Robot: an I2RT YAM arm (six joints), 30 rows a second.
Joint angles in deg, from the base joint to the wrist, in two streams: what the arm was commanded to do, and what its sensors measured. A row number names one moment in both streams.
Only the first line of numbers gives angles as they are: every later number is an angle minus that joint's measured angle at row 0.
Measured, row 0: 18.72 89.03 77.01 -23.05 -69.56 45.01
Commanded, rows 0 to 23: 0.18 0.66 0.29 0.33 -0.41 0.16; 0.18 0.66 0.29 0.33 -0.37 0.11; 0.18 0.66 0.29 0.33 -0.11 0.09; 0.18 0.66 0.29 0.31 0.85 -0.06; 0.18 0.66 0.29 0.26 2.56 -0.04; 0.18 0.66 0.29 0.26 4.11 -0.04; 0.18 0.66 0.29 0.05 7.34 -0.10; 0.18 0.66 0.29 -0.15 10.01 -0.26; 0.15 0.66 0.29 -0.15 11.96 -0.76; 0.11 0.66 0.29 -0.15 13.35 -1.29; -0.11 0.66 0.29 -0.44 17.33 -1.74; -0.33 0.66 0.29 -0.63 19.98 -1.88; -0.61 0.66 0.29 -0.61 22.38 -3.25; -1.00 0.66 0.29 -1.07 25.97 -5.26; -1.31 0.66 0.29 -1.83 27.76 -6.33; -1.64 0.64 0.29 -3.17 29.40 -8.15; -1.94 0.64 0.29 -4.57 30.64 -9.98; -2.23 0.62 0.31 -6.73 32.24 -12.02; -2.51 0.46 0.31 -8.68 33.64 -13.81; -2.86 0.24 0.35 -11.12 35.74 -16.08; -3.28 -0.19 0.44 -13.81 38.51 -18.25; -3.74 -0.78 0.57 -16.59 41.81 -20.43; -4.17 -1.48 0.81 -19.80 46.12 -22.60; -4.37 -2.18 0.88 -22.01 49.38 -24.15
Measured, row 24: -3.47 0.57 0.00 -18.10 37.18 -15.99
